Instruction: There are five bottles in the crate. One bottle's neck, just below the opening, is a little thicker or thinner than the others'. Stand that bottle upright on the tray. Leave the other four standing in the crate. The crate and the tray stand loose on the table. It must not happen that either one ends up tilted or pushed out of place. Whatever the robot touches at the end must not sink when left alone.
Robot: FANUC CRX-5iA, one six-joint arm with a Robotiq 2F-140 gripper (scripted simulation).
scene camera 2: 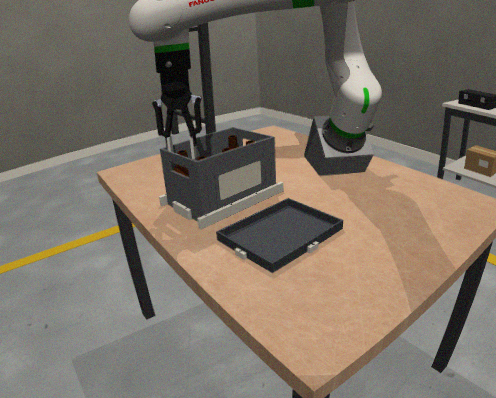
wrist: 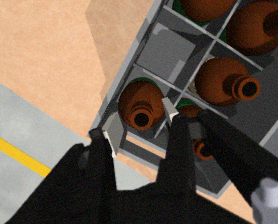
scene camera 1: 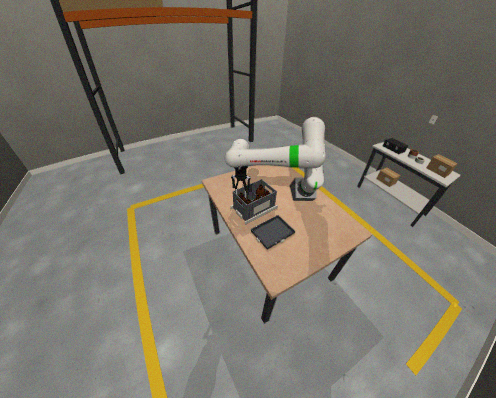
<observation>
dark grey crate: scene camera 2; wrist 175, 50; scene camera 1
same spot on dark grey crate: (scene camera 2: 214, 182) = (scene camera 1: 252, 209)
</observation>
